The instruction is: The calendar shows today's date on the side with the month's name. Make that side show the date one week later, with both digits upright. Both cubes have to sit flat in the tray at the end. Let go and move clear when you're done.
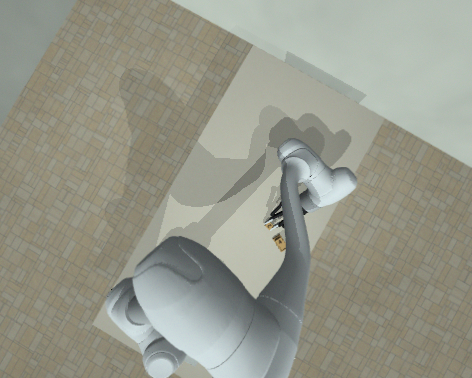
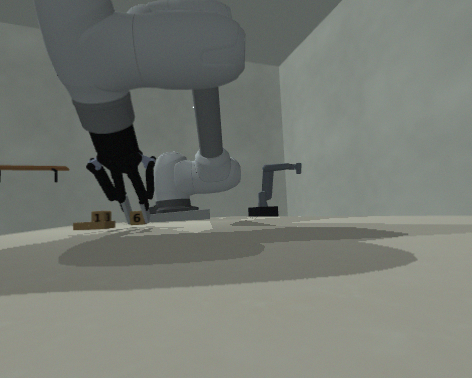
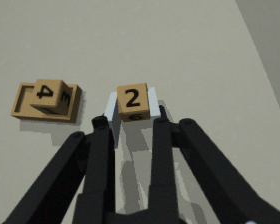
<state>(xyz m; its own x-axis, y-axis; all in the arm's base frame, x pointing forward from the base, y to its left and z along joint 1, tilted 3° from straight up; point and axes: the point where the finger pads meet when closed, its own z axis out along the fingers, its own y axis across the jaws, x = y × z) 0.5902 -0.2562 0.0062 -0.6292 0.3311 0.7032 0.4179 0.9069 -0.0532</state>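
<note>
The wooden cube lies 2 cm behind my hand, 1 cm to the left of it and 2 cm below it. The rest, counted from my hand: tray (8 cm behind, 8 cm to the right, 3 cm below).
</note>
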